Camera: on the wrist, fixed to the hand. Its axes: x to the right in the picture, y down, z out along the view.
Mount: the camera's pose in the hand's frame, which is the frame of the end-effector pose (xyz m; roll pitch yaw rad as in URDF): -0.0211 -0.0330 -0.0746 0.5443 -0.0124 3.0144
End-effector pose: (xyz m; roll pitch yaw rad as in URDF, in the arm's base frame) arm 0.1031 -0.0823 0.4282 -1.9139 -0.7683 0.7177
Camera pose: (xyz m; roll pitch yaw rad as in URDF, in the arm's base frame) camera 0.1012 -0.1625 0.4539 2.4939 0.8917 -2.3745
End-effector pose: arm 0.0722 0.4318 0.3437 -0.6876 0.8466 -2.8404
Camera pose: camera 0.0902 0.5137 0.3352 1.3383 -0.7697 0.1532
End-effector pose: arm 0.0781 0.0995 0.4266 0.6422 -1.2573 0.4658
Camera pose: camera 0.1317 0.1469 0.3820 -0.3219 1.1605 -2.9141
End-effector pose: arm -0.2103 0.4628 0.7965 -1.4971 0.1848 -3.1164
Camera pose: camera -0.1965 0.5400 0.8273 2.0433 -0.0588 0.0034
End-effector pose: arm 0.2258 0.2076 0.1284 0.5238 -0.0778 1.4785
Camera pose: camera 0.2157 0.1937 0.0459 0.0155 0.0031 -1.7669
